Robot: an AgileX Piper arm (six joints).
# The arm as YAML. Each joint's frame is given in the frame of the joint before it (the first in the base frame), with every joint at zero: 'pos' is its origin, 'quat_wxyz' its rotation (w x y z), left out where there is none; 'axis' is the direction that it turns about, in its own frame. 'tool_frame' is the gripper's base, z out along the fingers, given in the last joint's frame.
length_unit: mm
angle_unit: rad
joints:
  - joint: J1
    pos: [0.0, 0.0, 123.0]
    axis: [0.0, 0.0, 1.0]
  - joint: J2
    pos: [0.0, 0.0, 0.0]
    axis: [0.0, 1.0, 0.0]
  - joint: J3
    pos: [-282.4, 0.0, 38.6]
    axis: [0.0, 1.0, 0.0]
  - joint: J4
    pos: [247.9, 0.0, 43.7]
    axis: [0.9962, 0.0, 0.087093]
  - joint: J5
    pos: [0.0, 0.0, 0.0]
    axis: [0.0, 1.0, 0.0]
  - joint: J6
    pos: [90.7, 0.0, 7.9]
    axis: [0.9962, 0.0, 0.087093]
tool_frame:
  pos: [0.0, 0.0, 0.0]
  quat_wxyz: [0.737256, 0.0, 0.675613, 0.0]
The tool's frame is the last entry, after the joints.
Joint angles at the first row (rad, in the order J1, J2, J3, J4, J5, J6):
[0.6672, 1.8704, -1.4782, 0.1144, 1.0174, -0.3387]
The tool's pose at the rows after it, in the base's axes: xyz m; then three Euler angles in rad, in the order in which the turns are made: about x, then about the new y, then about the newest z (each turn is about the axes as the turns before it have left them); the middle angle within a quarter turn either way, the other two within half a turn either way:
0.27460 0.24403 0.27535 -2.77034 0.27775 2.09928
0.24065 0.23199 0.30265 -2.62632 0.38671 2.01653
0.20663 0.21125 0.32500 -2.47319 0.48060 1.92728
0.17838 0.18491 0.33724 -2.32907 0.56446 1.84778
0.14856 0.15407 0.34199 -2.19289 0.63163 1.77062
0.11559 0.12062 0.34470 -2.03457 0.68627 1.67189
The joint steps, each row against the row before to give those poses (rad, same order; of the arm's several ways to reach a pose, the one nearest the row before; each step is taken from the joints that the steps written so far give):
[0.0375, -0.1540, 0.0953, 0.0006, -0.1414, 0.0000]
[0.0407, -0.1728, 0.1345, 0.0036, -0.1389, 0.0000]
[0.0298, -0.1811, 0.1355, 0.0016, -0.1241, 0.0000]
[0.0078, -0.1705, 0.1331, 0.0000, -0.1138, 0.0000]
[0.0000, -0.1837, 0.1366, 0.0000, -0.0842, 0.0021]
[0.0000, -0.2076, 0.1229, 0.0024, -0.0520, 0.0000]

